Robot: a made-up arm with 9 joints. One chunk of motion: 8 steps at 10 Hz.
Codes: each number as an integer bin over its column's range. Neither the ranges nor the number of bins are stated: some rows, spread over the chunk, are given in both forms.
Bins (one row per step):
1: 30 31 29 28 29 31 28 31 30
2: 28 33 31 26 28 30 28 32 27
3: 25 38 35 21 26 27 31 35 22
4: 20 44 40 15 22 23 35 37 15
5: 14 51 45 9 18 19 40 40 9
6: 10 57 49 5 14 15 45 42 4
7: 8 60 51 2 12 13 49 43 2
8: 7 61 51 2 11 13 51 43 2
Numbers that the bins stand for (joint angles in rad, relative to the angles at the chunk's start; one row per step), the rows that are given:
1: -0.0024 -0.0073 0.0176 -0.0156 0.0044 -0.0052 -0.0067 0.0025 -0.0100
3: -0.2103 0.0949 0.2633 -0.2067 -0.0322 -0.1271 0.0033 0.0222 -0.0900
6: -0.8341 0.3724 0.8367 -0.6435 -0.1789 -0.4929 0.0500 0.0567 -0.2700
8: -0.9589 0.4308 0.9186 -0.7254 -0.2156 -0.5538 0.0700 0.0616 -0.2900
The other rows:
2: -0.0856 0.0219 0.0995 -0.0702 -0.0078 -0.0357 -0.0067 0.0075 -0.0400
4: -0.4183 0.1825 0.4681 -0.3705 -0.0811 -0.2490 0.0167 0.0321 -0.1600
5: -0.6678 0.2848 0.6729 -0.5343 -0.1300 -0.3710 0.0333 0.0468 -0.2200
7: -0.9173 0.4162 0.9186 -0.7254 -0.2033 -0.5538 0.0633 0.0616 -0.2900

